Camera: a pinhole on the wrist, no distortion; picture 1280 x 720 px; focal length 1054.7 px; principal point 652.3 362.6 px. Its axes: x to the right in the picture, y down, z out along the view. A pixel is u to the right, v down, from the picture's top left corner.
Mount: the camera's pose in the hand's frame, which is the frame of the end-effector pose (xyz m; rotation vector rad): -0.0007 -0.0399 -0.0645 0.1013 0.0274 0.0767
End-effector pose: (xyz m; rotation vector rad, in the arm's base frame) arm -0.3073 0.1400 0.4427 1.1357 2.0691 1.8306
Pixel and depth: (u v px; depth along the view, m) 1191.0 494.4 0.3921
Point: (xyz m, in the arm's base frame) -0.2734 0.5246 0.4246
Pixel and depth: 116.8 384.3 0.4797
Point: 0.0506 0.3310 0.1722
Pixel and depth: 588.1 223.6 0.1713
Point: -0.2797 0.2218 0.3438
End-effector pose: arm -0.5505 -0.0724 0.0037 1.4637 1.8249 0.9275
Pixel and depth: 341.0 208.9 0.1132
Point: -0.5448 -0.1042 -0.0797
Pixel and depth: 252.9 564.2 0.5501
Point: -0.1100 -0.1968 -0.2762
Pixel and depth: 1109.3 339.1 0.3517
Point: -0.3934 0.1173 -0.2194
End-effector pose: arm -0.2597 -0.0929 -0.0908 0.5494 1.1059 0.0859
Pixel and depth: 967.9 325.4 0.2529
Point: -0.0757 -0.1937 -0.1300
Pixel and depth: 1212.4 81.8 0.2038
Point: -0.1144 -0.1943 -0.1934
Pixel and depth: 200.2 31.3 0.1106
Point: -0.2596 -0.2001 -0.0832
